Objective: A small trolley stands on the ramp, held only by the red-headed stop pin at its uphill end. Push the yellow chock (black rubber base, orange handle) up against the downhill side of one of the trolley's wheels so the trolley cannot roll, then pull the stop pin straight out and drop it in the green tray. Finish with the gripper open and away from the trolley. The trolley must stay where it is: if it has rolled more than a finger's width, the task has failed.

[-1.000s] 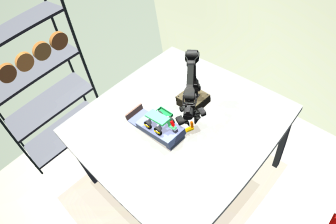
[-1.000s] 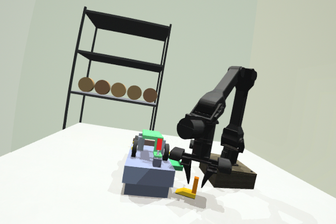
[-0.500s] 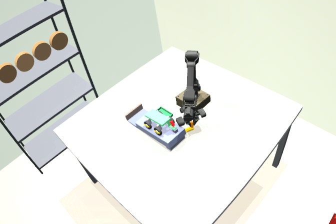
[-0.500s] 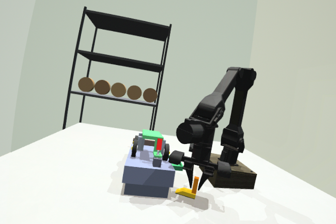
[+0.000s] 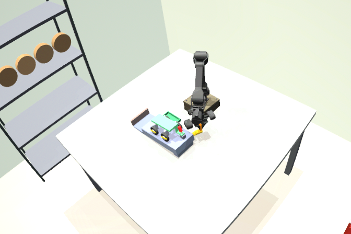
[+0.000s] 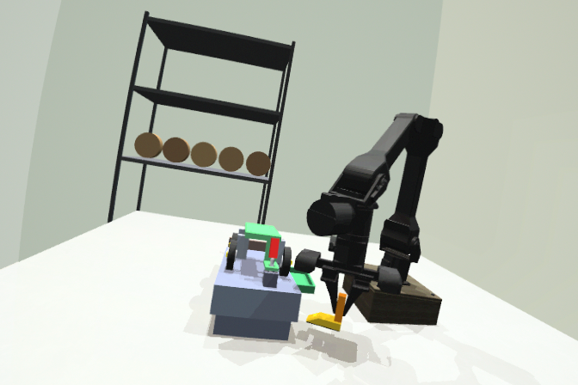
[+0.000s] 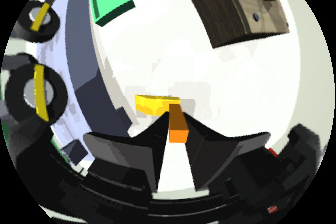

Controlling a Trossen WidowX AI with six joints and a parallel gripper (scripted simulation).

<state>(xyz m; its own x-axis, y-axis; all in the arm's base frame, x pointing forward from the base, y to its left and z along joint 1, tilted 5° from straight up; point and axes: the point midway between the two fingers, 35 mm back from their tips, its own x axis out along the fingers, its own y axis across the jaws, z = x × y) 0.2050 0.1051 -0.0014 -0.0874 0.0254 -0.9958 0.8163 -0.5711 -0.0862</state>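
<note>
Right now the green tray is 1 cm behind my gripper tip, 24 cm to the right of it and 6 cm below it. From my gripper tip the other things lie so: red-headed stop pin 13 cm ahead, 5 cm to the right, 8 cm above; lavender ramp 13 cm ahead, 16 cm to the right; yellow chock 2 cm ahead, 1 cm to the right, 1 cm below.
</note>
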